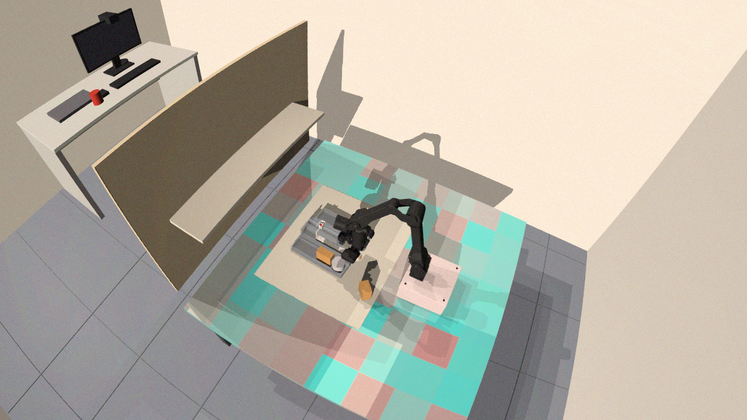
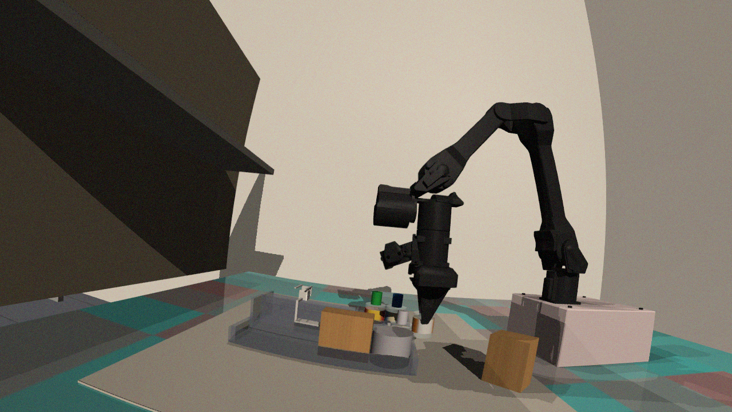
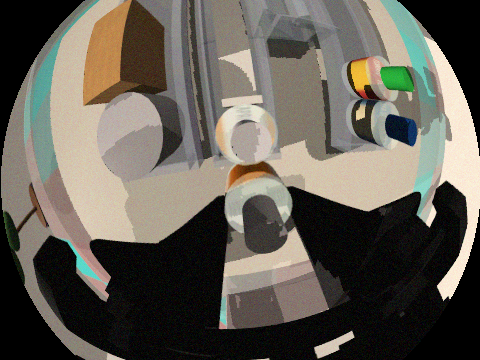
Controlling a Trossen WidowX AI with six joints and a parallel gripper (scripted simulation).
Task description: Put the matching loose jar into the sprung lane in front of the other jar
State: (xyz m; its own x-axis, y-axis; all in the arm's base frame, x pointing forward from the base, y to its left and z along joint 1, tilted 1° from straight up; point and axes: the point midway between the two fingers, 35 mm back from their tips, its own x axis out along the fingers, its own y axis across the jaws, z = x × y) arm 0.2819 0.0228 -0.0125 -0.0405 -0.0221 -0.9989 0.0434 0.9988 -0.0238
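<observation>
Right now the grey cylinder is 80 mm to the left of my gripper tip, 60 mm ahead of it and 30 mm below it. Round my gripper tip: orange box (120 mm ahead, 70 mm to the left, 20 mm below); grey lane rack (180 mm ahead, 40 mm below, 30 mm to the right).
</observation>
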